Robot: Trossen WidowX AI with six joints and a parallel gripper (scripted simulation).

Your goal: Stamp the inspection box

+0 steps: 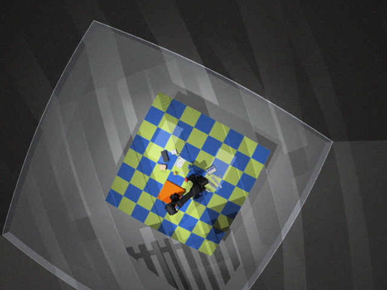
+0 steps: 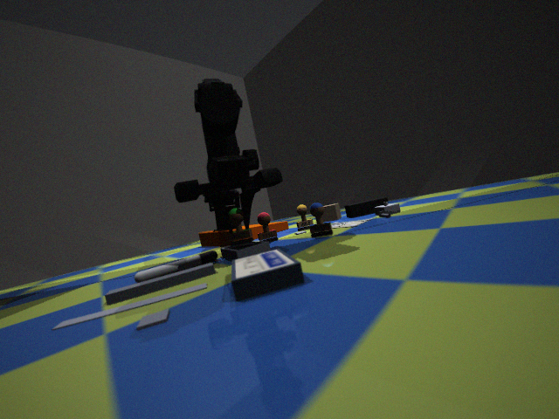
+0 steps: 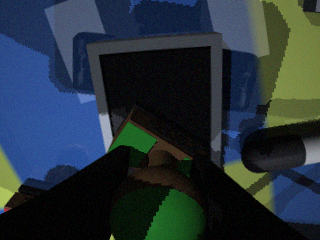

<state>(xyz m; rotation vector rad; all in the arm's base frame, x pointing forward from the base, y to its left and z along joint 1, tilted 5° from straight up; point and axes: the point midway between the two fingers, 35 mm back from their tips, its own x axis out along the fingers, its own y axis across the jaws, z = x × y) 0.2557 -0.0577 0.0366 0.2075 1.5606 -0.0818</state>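
My gripper tip is 4 cm above the ink pad. Also, from my gripper tip: marker (9 cm to the right, 3 cm below, 2 cm behind); red-knobbed stamp (8 cm to the left, 6 cm behind, 2 cm below); green-knobbed stamp (right at my gripper tip).
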